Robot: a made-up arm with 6 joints. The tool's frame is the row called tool. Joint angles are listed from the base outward. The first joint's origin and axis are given. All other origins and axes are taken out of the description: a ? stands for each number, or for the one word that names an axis. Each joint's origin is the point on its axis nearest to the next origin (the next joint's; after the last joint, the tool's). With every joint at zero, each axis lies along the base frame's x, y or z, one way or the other. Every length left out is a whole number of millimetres.
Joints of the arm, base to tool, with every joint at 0 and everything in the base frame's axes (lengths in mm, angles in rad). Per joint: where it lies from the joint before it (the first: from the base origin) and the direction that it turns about. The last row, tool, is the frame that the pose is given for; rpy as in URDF.
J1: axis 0 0 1 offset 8 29 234
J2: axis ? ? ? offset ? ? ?
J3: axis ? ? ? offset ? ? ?
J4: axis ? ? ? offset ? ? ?
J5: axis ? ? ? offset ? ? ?
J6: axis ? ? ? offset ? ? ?
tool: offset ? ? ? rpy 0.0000 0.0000 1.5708
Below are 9 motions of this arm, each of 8 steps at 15 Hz.
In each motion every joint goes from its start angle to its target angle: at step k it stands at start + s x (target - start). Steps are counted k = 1, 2, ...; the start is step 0. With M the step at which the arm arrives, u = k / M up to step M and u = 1 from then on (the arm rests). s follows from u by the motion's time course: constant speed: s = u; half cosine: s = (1 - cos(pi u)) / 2; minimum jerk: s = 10 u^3 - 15 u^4 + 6 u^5.
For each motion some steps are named. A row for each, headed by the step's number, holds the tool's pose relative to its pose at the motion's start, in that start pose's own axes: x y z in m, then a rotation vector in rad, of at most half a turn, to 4 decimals.
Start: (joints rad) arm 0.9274 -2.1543 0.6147 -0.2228 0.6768 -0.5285
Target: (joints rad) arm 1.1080 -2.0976 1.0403 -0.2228 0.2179 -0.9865
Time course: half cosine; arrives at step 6
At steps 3, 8:
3: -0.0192 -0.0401 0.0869 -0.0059 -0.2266 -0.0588
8: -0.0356 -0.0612 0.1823 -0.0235 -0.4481 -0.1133

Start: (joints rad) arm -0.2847 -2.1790 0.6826 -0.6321 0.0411 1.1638
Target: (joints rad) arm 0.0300 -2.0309 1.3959 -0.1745 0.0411 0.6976
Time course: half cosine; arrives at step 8
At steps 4, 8:
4: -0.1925 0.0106 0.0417 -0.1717 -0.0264 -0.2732
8: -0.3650 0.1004 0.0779 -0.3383 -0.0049 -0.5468

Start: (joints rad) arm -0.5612 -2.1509 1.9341 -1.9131 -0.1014 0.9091
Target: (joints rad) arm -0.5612 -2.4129 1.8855 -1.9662 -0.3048 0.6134
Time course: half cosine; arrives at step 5
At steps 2, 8:
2: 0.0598 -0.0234 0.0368 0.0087 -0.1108 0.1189
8: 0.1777 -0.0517 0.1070 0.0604 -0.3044 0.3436

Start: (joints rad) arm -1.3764 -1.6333 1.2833 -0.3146 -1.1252 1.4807
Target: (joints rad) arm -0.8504 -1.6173 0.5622 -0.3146 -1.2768 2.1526
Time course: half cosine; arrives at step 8
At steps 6, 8:
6: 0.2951 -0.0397 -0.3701 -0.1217 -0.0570 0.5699
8: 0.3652 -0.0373 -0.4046 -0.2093 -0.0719 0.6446

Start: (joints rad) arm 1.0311 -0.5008 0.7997 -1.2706 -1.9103 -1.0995
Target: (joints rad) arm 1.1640 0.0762 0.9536 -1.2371 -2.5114 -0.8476
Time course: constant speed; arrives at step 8
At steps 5, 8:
5: -0.0613 -0.0801 0.2035 0.3994 -0.0285 -0.3239
8: -0.1197 -0.1503 0.3064 0.6902 -0.0246 -0.4756

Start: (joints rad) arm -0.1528 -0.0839 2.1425 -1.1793 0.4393 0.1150
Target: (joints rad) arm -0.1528 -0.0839 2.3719 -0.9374 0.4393 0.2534
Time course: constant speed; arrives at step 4
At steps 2, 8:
2: 0.0514 -0.0248 0.0347 -0.0712 0.1345 0.1358
8: 0.1046 -0.0409 0.0727 -0.1632 0.2700 0.2590

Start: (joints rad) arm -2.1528 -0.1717 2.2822 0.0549 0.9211 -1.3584
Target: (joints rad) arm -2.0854 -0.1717 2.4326 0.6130 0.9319 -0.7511
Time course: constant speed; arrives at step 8
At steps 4, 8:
4: 0.0590 -0.0487 0.0046 0.1445 0.4912 0.1351
8: 0.1164 -0.0850 -0.0020 0.2484 0.9930 0.3028

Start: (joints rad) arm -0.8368 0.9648 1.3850 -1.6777 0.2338 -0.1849
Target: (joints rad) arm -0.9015 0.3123 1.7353 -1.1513 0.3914 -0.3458
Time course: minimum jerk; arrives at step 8
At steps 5, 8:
5: 0.5381 0.1021 -0.0473 -0.0017 0.0637 0.8352
8: 0.7124 0.2343 -0.0493 -0.0344 0.0607 1.1648

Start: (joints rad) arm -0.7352 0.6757 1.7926 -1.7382 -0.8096 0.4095
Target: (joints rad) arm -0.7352 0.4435 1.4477 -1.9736 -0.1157 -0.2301
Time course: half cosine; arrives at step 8
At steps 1, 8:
1: 0.0011 -0.0007 0.0010 -0.0264 -0.0336 -0.0073
8: 0.0342 0.0017 0.0020 -0.7421 -0.8752 -0.0583

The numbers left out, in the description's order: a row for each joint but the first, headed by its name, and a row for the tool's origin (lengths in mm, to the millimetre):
J2: axis 0 1 0, xyz -19 -41 0
J3: axis 0 -1 0, xyz -6 0 417
J4: axis -1 0 0, xyz 420 0 -3
J5: axis 0 -1 0, xyz 0 -163 5
J6: axis -1 0 0, xyz 39 0 6
tool: xyz 0 12 18

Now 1 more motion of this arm.
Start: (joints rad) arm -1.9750 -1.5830 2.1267 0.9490 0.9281 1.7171
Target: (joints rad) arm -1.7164 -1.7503 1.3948 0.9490 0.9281 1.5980
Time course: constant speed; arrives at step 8
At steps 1, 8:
1: 0.0265 0.0208 0.0081 -0.0463 -0.0380 0.0579
8: 0.1509 0.2303 0.0327 -0.2908 -0.3194 0.5095

